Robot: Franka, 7 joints.
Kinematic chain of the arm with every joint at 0, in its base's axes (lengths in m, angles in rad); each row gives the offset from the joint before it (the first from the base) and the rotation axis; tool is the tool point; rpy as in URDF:
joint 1: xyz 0 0 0.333 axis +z
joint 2: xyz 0 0 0 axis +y
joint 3: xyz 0 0 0.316 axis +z
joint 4: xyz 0.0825 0 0 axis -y
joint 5: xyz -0.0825 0 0.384 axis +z
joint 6: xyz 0 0 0 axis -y
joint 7: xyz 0.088 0 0 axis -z
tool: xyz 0 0 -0.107 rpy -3.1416 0 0
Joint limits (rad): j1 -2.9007..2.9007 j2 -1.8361..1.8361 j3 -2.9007..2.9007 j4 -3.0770..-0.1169 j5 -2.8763..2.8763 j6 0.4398..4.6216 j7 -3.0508..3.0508
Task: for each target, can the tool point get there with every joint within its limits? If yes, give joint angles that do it. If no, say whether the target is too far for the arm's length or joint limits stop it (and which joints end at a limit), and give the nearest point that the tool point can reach.
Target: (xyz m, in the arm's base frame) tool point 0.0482 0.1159 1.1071
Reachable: yes | joints 0.0330 -0.3894 0.3102 -1.1089 -0.0329 3.7734 -0.1825
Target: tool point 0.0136 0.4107 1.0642
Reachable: yes | joints -0.6457 -0.1838 1.7809 -0.6435 -2.3927 2.7366 0.2746
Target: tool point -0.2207 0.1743 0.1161
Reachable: yes | joints 0.6563 -1.1554 2.0924 -2.4017 0.4805 1.2325 2.2356
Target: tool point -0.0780 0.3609 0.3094
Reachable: yes | joints 0.5254 -1.3939 1.3413 -2.8209 1.8864 1.7708 -0.4257
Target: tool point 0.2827 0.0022 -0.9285
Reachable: no: too far | nearest point 0.2830 0.0022 -0.3608 | short by 0.568 m
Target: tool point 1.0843 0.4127 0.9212
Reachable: no: too far | nearest point 0.7151 0.2722 0.7209 | short by 0.443 m
